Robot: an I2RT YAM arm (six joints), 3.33 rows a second.
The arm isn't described. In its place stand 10 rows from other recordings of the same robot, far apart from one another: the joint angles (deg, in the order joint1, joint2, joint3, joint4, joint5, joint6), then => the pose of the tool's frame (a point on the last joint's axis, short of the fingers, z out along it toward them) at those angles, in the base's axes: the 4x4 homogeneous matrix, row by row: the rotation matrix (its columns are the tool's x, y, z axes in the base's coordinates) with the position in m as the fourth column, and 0 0 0 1 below.
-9.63, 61.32, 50.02, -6.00, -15.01, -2.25 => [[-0.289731 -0.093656 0.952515 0.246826], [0.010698 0.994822 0.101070 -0.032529], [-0.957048 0.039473 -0.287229 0.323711], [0 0 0 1]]
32.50, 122.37, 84.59, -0.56, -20.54, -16.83 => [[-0.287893 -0.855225 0.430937 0.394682], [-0.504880 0.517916 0.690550 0.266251], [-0.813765 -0.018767 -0.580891 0.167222], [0 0 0 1]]
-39.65, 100.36, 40.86, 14.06, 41.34, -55.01 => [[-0.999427 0.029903 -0.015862 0.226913], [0.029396 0.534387 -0.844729 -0.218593], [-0.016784 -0.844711 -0.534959 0.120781], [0 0 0 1]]
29.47, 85.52, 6.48, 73.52, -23.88, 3.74 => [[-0.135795 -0.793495 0.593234 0.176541], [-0.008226 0.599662 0.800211 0.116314], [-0.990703 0.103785 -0.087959 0.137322], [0 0 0 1]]
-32.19, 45.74, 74.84, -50.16, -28.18, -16.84 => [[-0.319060 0.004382 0.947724 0.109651], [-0.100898 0.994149 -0.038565 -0.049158], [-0.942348 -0.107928 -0.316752 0.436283], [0 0 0 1]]
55.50, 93.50, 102.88, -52.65, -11.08, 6.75 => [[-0.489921 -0.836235 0.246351 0.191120], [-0.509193 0.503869 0.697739 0.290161], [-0.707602 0.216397 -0.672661 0.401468], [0 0 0 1]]
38.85, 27.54, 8.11, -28.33, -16.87, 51.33 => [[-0.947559 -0.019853 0.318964 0.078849], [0.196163 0.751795 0.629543 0.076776], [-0.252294 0.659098 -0.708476 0.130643], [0 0 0 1]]
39.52, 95.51, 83.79, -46.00, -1.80, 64.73 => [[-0.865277 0.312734 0.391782 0.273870], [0.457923 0.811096 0.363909 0.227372], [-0.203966 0.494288 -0.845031 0.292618], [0 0 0 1]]
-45.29, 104.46, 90.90, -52.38, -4.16, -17.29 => [[-0.817847 0.465984 0.337618 0.271146], [0.404821 0.882895 -0.237940 -0.270234], [-0.408957 -0.057924 -0.910713 0.270030], [0 0 0 1]]
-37.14, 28.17, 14.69, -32.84, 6.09, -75.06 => [[-0.785126 -0.387192 0.483384 0.089442], [-0.610556 0.614837 -0.499196 -0.072480], [-0.103918 -0.687065 -0.719127 0.160252], [0 0 0 1]]
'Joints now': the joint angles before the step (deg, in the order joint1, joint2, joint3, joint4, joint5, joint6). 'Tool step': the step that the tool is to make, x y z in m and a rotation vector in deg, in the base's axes. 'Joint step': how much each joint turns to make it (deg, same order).
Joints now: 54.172, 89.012, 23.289, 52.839, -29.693, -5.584
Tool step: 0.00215, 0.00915, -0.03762, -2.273, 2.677, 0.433
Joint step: 0.744, 11.892, -0.002, 9.008, 0.088, 1.049
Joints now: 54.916, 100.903, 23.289, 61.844, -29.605, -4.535
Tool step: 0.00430, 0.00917, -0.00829, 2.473, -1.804, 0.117
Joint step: 0.371, 5.680, 1.506, 7.234, 0.262, 0.000
